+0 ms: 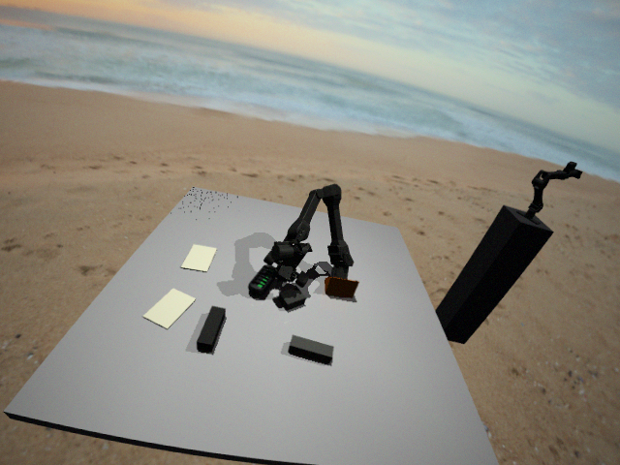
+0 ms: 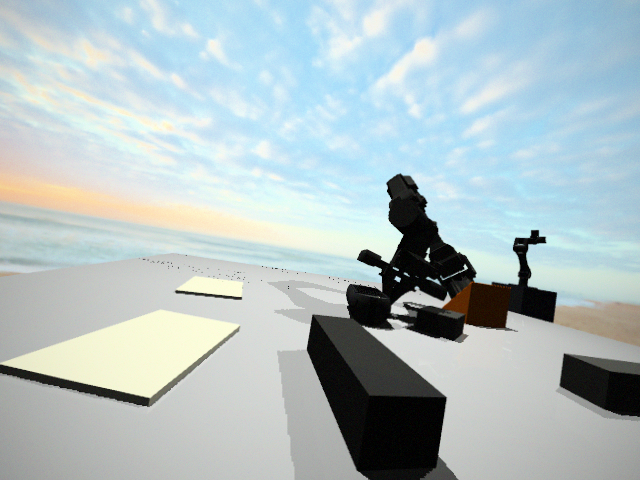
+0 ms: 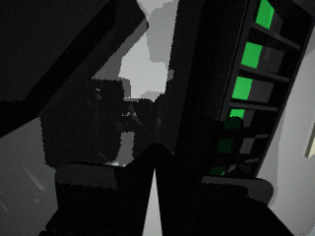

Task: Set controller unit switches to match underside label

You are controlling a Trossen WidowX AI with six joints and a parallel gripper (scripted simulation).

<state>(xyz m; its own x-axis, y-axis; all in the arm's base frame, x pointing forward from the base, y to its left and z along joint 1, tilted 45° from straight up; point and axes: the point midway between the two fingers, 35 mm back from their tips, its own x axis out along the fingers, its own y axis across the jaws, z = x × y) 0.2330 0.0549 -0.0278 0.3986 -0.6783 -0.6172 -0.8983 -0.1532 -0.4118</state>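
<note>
Right now my gripper tip is 70 mm past the small dark block, 90 mm to the right of it and 10 mm below it. Round my gripper tip: long black block 150 mm ahead, 310 mm to the left, 10 mm above; then grey block 180 mm behind, 290 mm to the left, 10 mm above.
</note>
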